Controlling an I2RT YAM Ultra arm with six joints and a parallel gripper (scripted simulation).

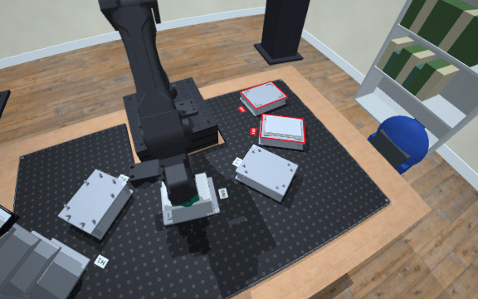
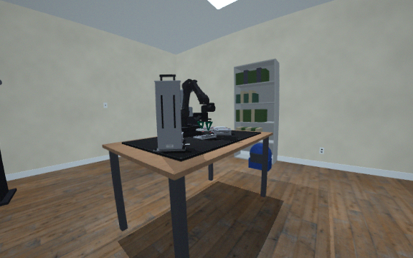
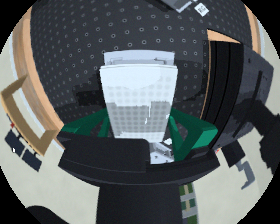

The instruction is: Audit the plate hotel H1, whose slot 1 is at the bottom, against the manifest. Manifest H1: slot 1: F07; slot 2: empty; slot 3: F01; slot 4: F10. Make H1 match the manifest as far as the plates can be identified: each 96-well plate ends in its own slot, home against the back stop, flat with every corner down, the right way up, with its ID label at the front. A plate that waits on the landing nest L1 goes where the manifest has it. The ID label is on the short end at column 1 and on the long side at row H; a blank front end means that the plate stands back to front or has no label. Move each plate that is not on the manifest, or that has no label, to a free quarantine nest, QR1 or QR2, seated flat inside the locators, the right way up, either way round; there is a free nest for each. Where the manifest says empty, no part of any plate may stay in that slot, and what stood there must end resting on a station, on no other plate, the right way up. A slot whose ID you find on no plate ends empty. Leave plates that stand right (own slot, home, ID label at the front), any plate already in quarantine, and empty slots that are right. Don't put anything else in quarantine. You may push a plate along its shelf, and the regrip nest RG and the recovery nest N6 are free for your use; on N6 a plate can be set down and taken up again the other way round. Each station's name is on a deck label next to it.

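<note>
My hand is 10 cm to the right of the N6 label, 7 cm above it and 1 cm short of it. From my hand the other things lie so: plate hotel H1 (43 cm to the right, 13 cm ahead, 12 cm above); then H1 deck label (27 cm to the right, 9 cm ahead, 7 cm below); then red-framed quarantine nest (40 cm to the left, 34 cm behind, 4 cm below).
</note>
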